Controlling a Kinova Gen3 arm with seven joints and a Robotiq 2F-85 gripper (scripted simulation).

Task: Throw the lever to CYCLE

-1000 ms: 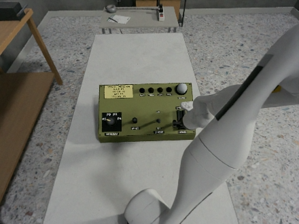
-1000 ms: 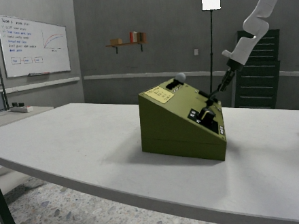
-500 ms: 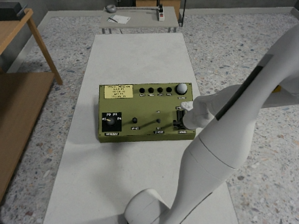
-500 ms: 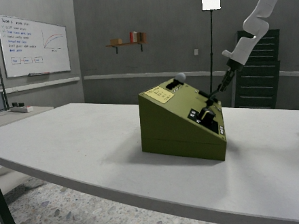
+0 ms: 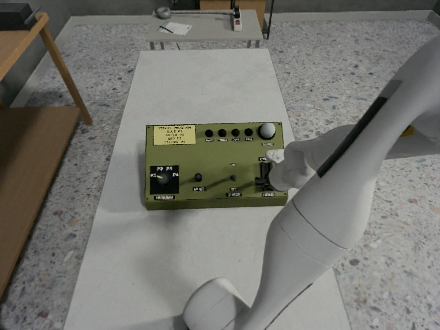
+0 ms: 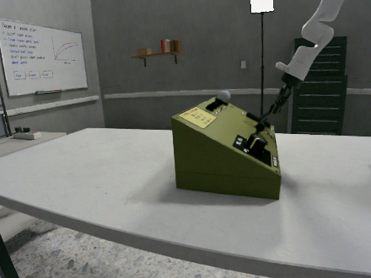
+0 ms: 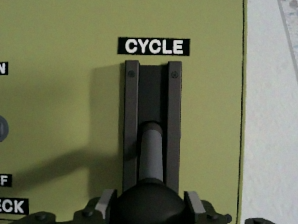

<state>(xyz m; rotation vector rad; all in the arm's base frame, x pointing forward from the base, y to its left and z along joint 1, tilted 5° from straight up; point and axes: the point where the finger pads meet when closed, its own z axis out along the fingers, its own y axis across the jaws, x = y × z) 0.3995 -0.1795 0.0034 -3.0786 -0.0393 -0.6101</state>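
Right now my hand is 40 mm short of the black ball-topped lever and 20 mm above it. Also, from my hand: black rotary selector (50 mm ahead, 370 mm to the left, 30 mm below); then mode button (50 mm ahead, 240 mm to the left, 30 mm below); then grey check toggle (50 mm ahead, 120 mm to the left, 30 mm below).
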